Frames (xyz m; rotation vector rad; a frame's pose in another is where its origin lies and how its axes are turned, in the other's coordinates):
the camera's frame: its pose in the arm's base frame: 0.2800 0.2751 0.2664 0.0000 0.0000 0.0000
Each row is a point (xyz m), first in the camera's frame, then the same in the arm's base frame.
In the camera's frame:
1: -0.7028 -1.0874 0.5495
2: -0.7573 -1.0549 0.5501
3: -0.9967 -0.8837 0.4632
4: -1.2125 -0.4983 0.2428
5: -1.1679 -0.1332 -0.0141
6: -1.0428 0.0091 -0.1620
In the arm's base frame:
1: -0.4228 -0.8123 0.8159
2: -0.4773 -0.7798 0.8165
3: -0.7167 -0.6086 0.7296
4: -0.9325 -0.2232 0.5092
5: -0.8879 0.1419 0.2523
6: -0.7628 0.2842 0.1044

